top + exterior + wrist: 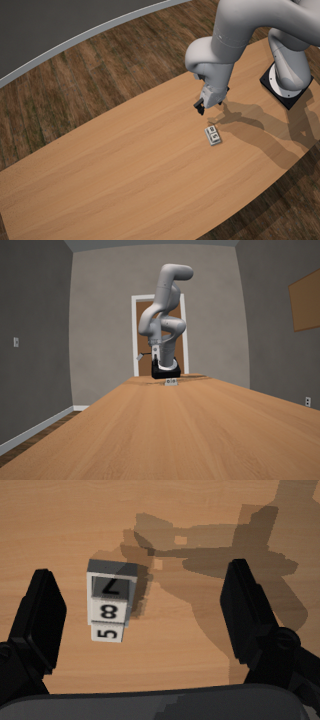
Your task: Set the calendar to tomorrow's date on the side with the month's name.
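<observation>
Now: the white digit cube 4 cm ahead of my hand, 6 cm to the left of it and 7 cm below it. Also, from my hand: calendar tray: 5 cm ahead, 8 cm to the left, 8 cm below.
</observation>
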